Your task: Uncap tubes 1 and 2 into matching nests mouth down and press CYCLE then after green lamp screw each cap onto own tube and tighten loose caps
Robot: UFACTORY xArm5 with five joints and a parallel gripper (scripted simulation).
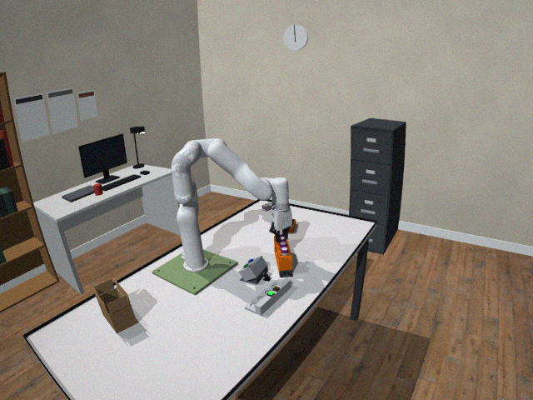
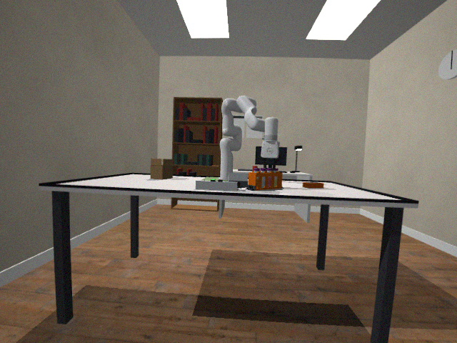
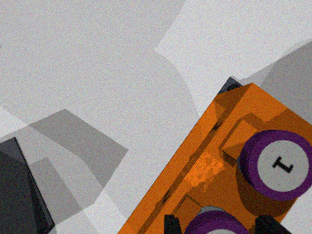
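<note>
Right now my hand is 10 mm above the purple cap marked 2. Also, from my hand: purple cap marked 1: 30 mm behind, 40 mm to the left, 20 mm below; then cap 4: 60 mm ahead, 80 mm to the right, 20 mm below; then blue cycle key: 70 mm behind, 170 mm to the right, 60 mm below.
</note>
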